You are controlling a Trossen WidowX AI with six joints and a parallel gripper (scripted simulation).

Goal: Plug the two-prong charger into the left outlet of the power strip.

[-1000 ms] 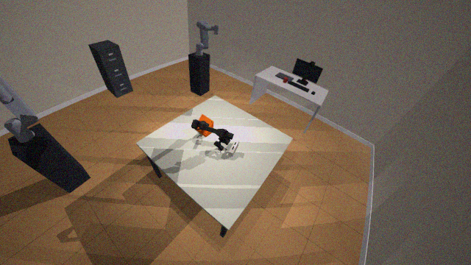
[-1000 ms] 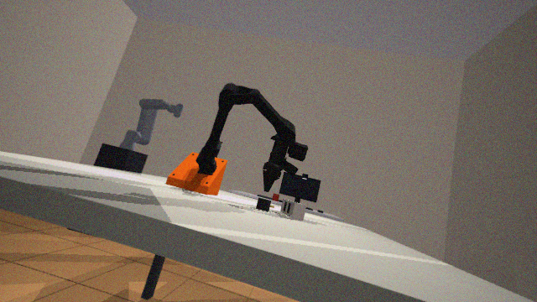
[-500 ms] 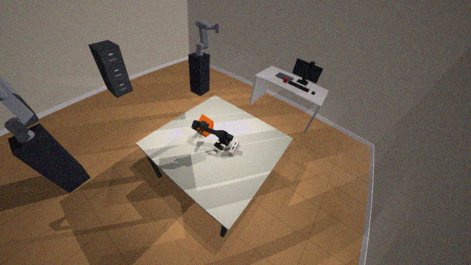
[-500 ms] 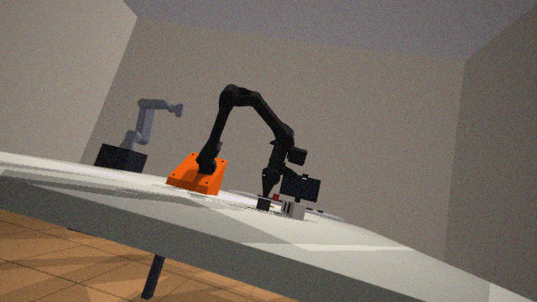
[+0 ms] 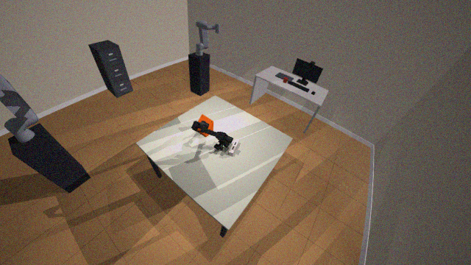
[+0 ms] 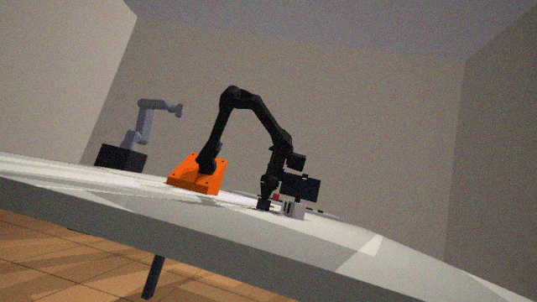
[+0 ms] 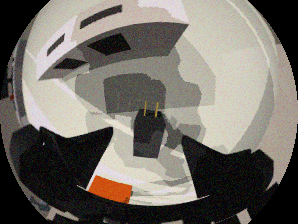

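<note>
The two-prong charger lies 2 cm ahead of my gripper tip.
</note>
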